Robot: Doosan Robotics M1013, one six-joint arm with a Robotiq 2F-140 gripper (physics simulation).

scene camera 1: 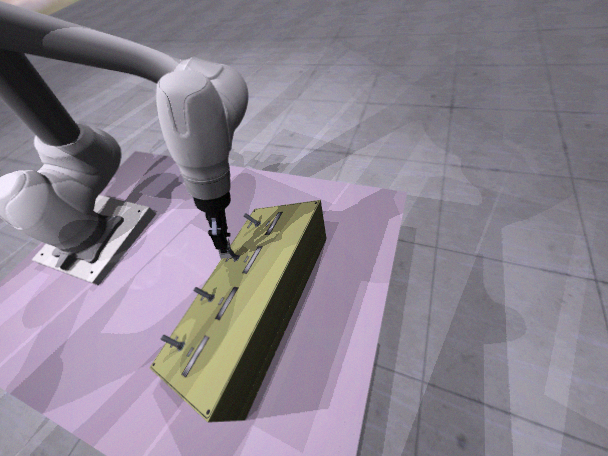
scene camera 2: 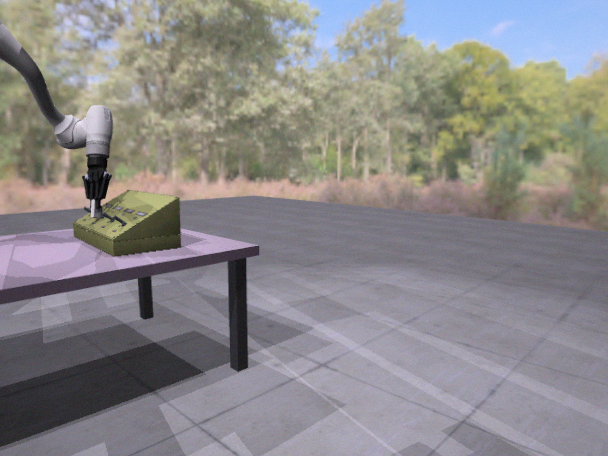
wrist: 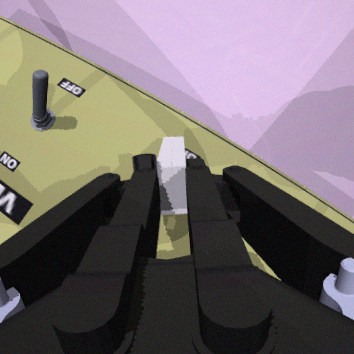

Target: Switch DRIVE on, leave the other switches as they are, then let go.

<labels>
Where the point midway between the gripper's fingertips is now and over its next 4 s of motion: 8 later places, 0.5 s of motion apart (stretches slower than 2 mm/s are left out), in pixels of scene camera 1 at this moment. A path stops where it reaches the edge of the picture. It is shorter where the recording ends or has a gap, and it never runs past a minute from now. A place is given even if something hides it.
My gripper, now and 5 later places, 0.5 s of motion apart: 226,255; 221,254; 219,238; 248,235; 259,232; 262,219
</labels>
